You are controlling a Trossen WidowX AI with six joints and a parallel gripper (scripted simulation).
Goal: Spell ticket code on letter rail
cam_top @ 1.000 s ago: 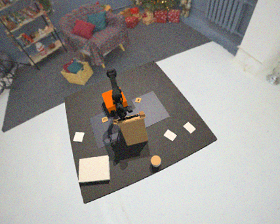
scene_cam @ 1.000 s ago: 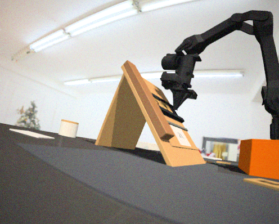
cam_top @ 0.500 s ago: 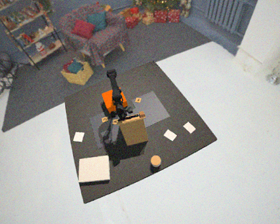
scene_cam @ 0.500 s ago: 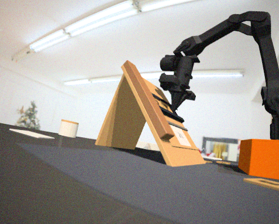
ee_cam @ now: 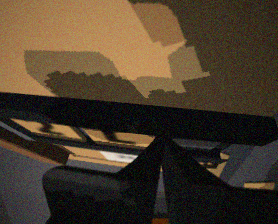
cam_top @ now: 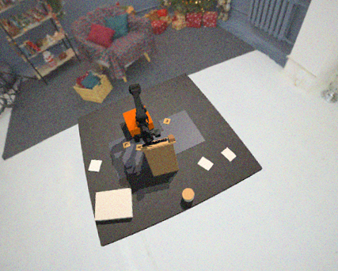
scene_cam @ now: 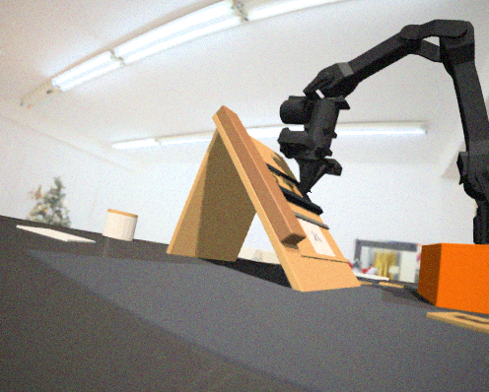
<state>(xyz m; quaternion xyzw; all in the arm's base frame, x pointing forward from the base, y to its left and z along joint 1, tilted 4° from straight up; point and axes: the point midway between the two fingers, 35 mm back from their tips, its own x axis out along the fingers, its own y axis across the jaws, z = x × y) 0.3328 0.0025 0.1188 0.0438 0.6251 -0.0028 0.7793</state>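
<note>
Now: gripper tip 6 cm past the white ticket, 4 cm to the right of it and 9 cm above it. The rest, counted from my gripper tip: small cylinder: 42 cm ahead, 15 cm to the left, 13 cm below.
</note>
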